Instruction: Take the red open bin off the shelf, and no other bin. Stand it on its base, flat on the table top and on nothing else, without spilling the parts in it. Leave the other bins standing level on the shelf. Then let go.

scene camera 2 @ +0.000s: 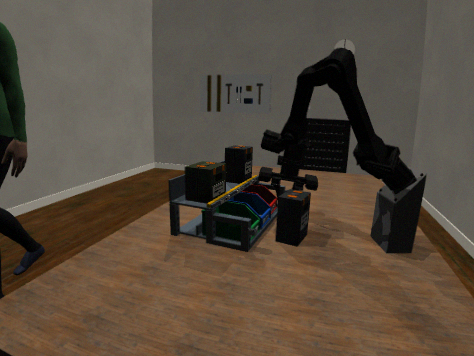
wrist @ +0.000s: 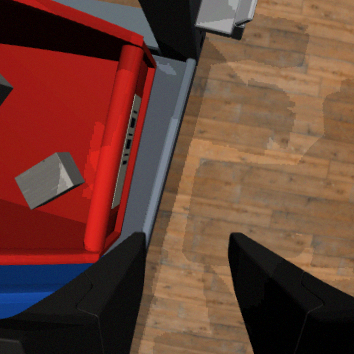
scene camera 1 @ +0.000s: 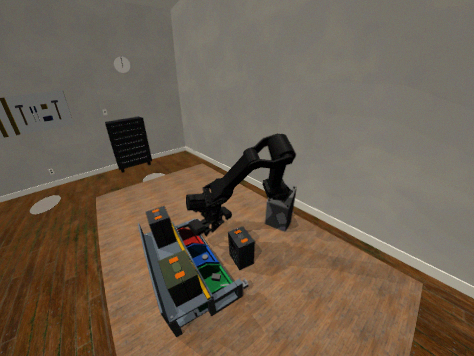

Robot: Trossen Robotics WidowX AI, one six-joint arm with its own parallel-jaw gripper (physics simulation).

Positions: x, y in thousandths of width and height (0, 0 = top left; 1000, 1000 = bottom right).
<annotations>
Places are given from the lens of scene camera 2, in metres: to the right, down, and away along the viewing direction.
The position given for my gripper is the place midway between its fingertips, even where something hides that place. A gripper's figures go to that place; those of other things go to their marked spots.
my gripper (scene camera 2: 598, 566): 0.15, 0.08, 0.95
tall dark box (scene camera 2: 619, 586): 0.15, 0.08, 0.74
</annotations>
